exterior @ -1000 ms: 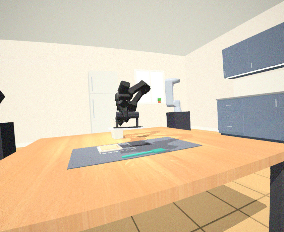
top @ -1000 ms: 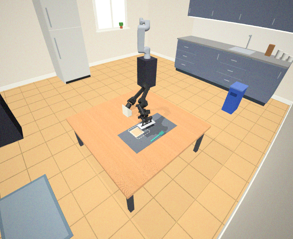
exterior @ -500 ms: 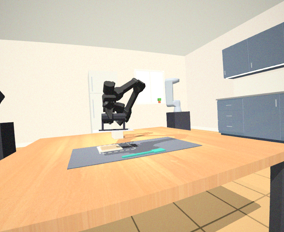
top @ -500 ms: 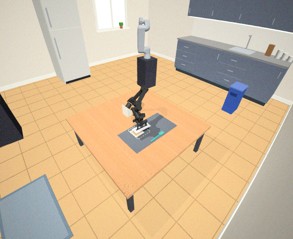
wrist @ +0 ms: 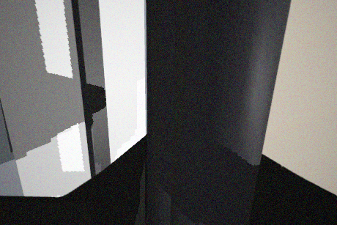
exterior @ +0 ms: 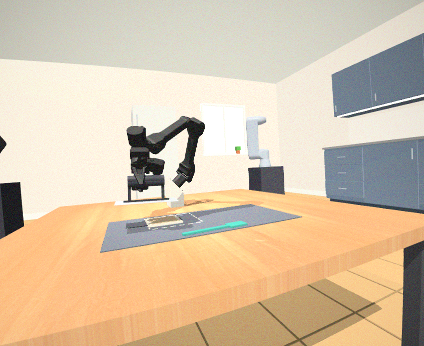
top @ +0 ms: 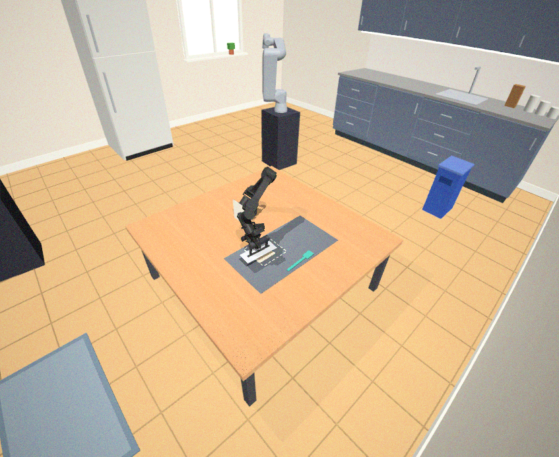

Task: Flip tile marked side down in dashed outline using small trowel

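My gripper tip is now 13 cm above the tile, 8 cm past it and 7 cm to the right of it. Also, from my gripper tip: teal tool (23 cm to the left, 13 cm below, 11 cm ahead); trowel (2 cm behind, 1 cm to the right, 1 cm below); grey mat (20 cm to the left, 16 cm below, 3 cm behind).
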